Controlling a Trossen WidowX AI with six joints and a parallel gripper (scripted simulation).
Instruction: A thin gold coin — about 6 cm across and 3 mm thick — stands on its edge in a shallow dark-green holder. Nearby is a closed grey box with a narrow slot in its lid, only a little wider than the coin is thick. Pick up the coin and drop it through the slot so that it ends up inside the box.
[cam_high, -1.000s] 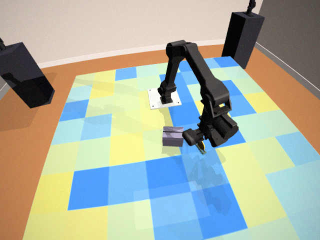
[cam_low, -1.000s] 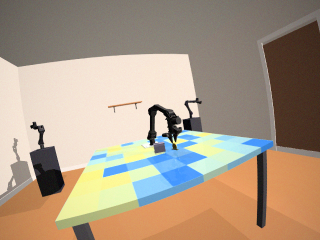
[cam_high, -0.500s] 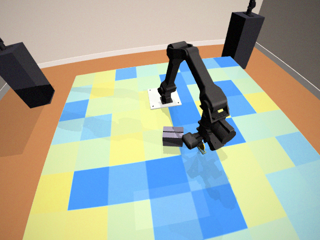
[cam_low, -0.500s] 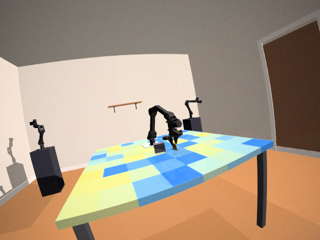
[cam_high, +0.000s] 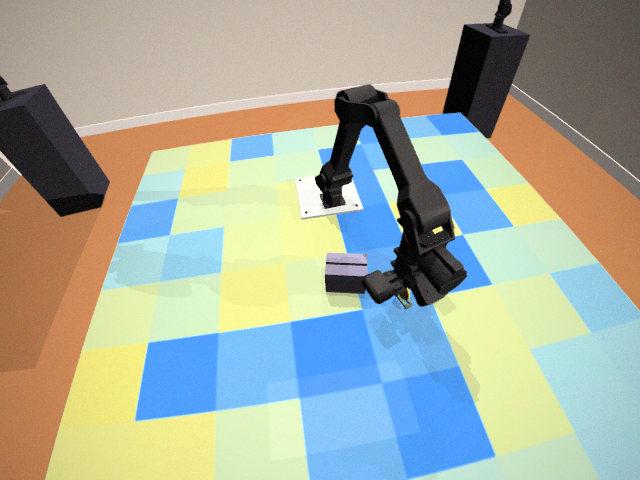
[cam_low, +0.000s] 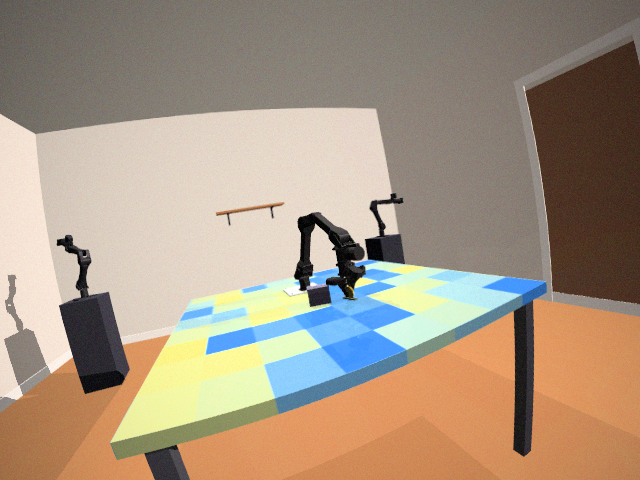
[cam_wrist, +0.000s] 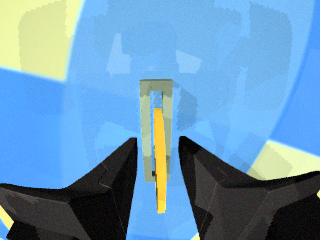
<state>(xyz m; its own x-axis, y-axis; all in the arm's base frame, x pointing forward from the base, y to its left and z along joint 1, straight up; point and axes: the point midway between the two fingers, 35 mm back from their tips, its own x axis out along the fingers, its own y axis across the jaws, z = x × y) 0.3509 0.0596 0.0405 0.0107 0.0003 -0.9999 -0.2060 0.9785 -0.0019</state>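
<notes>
Now: gripper tip 2 cm below the gold coin.
</notes>
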